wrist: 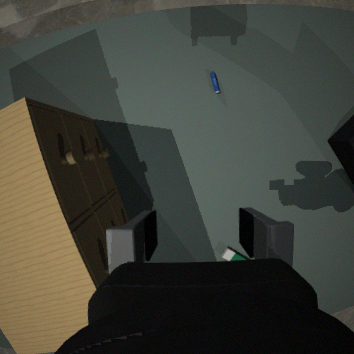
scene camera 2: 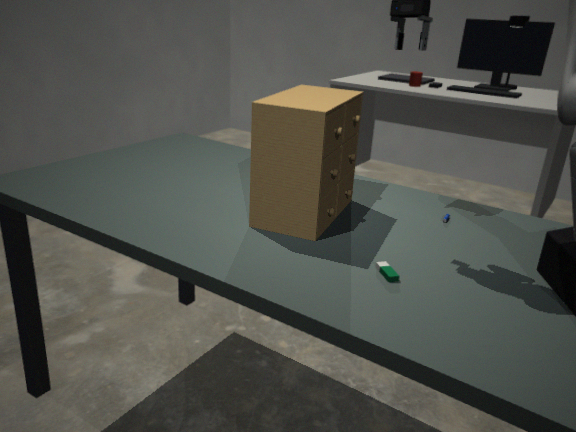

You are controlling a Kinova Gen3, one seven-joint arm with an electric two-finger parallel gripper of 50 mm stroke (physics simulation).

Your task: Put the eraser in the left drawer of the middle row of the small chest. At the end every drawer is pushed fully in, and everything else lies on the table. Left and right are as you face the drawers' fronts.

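Places are measured from the arm's base along level axes (x ahead, y left, z up), in centimetres.
Pixels of known places: gripper, fingertip midpoint: [wrist: 197, 226] [scene camera 2: 410, 49].
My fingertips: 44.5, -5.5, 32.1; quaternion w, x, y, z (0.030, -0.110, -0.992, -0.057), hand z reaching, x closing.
For each thing: its top centre in the pictures, then the offset to it from my fingertips, as dx, dy, dz. Level surfaces: height alone.
- white eraser, middle of its top: [scene camera 2: 387, 268] [wrist: 236, 259] -7.6, +22.7, -42.4
- small wooden chest, middle of its top: [wrist: 9, 248] [scene camera 2: 312, 96] +22.2, +1.5, -12.6
- left middle-row drawer, middle of its top: [scene camera 2: 302, 149] +20.5, +9.0, -24.0
- small blue cylinder, middle of its top: [wrist: 215, 82] [scene camera 2: 446, 216] -12.1, -15.5, -42.6
- table, its level: dz -43.7
The green and white eraser [scene camera 2: 388, 272] [wrist: 233, 254] lies flat on the table in front of the chest; in the wrist view it is partly hidden by the gripper. The small wooden chest [scene camera 2: 287, 165] [wrist: 35, 220] stands upright with two columns and three rows of knobbed drawers, and all its drawers look pushed in. The left middle-row drawer [scene camera 2: 330, 175] shows its round knob in the scene view. My gripper [scene camera 2: 411, 41] [wrist: 197, 226] is open and empty, high above the table, higher than the chest's top and off its front side.
A small blue cylinder [scene camera 2: 446, 218] [wrist: 215, 83] lies on the table [scene camera 2: 150, 175] [wrist: 175, 105], farther back than the eraser in the scene view. The black robot base [scene camera 2: 560, 262] [wrist: 345, 145] stands at the right. A separate desk with a monitor [scene camera 2: 505, 47] and a red mug [scene camera 2: 415, 79] stands behind.
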